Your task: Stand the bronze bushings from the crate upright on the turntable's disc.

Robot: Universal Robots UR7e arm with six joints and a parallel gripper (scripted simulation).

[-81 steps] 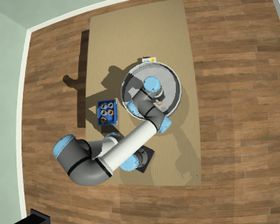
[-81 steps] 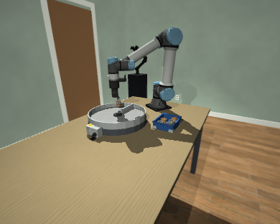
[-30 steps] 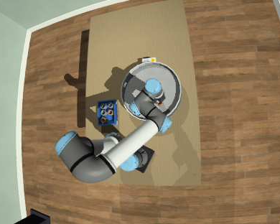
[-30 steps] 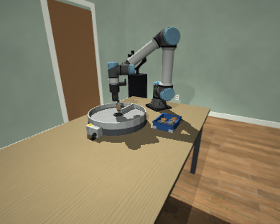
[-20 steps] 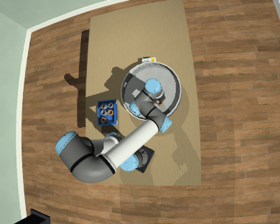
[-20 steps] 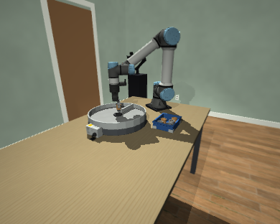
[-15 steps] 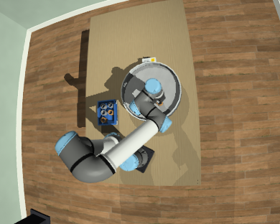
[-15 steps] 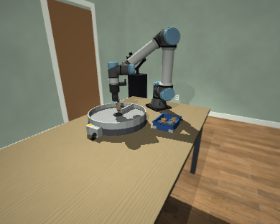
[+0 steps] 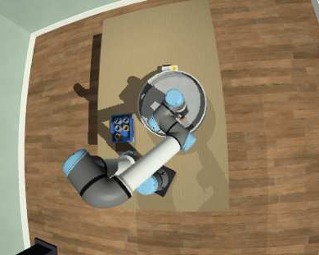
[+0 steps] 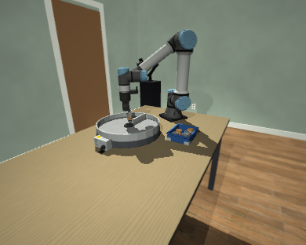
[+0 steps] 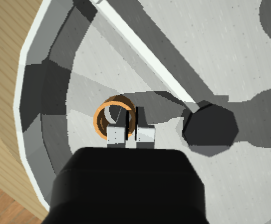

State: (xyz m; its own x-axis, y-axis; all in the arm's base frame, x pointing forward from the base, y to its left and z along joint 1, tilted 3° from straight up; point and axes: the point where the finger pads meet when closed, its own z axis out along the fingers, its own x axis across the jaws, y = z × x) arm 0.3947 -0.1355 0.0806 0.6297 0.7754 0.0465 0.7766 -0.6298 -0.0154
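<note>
My gripper is now 90 mm past the blue crate, 390 mm to the right of it and 70 mm above it. Also, from my hand: turntable: 70 mm ahead, 60 mm to the left, 40 mm below.
</note>
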